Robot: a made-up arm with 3 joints. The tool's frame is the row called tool.
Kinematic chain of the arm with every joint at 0, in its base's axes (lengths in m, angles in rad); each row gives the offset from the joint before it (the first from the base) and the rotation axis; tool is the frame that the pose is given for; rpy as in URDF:
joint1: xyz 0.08 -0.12 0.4 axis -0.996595 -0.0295 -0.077
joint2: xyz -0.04 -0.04 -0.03 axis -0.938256 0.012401 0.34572
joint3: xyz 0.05 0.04 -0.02 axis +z
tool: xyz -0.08 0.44 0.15 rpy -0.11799 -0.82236 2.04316
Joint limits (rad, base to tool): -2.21..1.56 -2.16..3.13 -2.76..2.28
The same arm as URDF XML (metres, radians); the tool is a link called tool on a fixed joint. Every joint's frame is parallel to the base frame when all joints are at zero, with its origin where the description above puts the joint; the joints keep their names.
<robot name="arm">
  <link name="base_link"/>
  <link name="link1"/>
  <link name="link2"/>
  <link name="link3"/>
  <link name="tool"/>
  <joint name="joint1" type="revolute">
    <parent link="base_link"/>
    <child link="link1"/>
    <origin xyz="0.08 -0.12 0.4" rpy="0 0 0"/>
    <axis xyz="-0.996595 -0.0295 -0.077"/>
    <limit lower="-2.21" upper="1.56"/>
  </joint>
  <joint name="joint2" type="revolute">
    <parent link="link1"/>
    <child link="link2"/>
    <origin xyz="-0.04 -0.04 -0.03" rpy="0 0 0"/>
    <axis xyz="-0.938268 0.0124 0.345688"/>
    <limit lower="-2.16" upper="3.13"/>
  </joint>
  <joint name="joint3" type="revolute">
    <parent link="link2"/>
    <child link="link3"/>
    <origin xyz="0.05 0.04 -0.02" rpy="0 0 0"/>
    <axis xyz="0 0 1"/>
    <limit lower="-2.76" upper="2.28"/>
  </joint>
  <joint name="tool_joint" type="fixed">
    <parent link="link3"/>
    <child link="tool"/>
    <origin xyz="-0.08 0.44 0.15" rpy="-0.118 -0.8224 2.0432"/>
  </joint>
</robot>

